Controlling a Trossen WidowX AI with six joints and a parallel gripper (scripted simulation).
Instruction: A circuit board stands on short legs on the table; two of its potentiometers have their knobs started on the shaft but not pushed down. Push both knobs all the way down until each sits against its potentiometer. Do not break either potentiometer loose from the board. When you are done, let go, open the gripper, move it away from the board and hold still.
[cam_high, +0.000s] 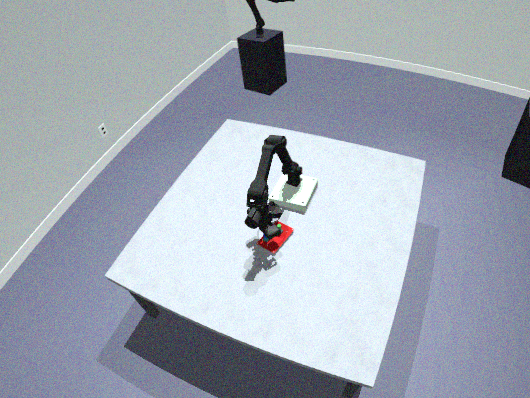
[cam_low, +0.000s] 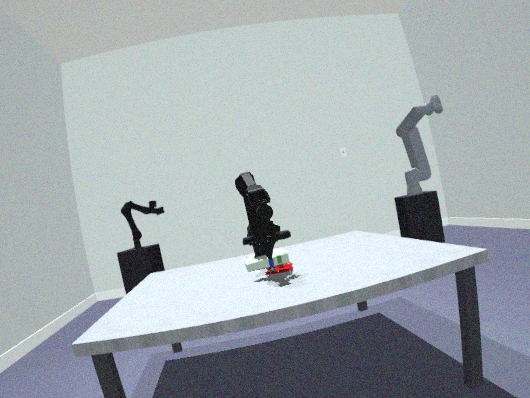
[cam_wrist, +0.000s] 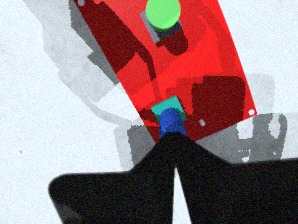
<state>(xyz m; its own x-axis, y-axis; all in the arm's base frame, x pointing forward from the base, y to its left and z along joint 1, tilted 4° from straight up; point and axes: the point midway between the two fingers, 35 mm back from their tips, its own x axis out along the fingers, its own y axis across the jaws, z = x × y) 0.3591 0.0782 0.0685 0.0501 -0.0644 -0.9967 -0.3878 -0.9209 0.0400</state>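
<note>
Right now my gripper tip is 10 mm above the blue knob. The rest, counted from my gripper tip: green knob: 70 mm behind, 30 mm to the left, 20 mm below.
</note>
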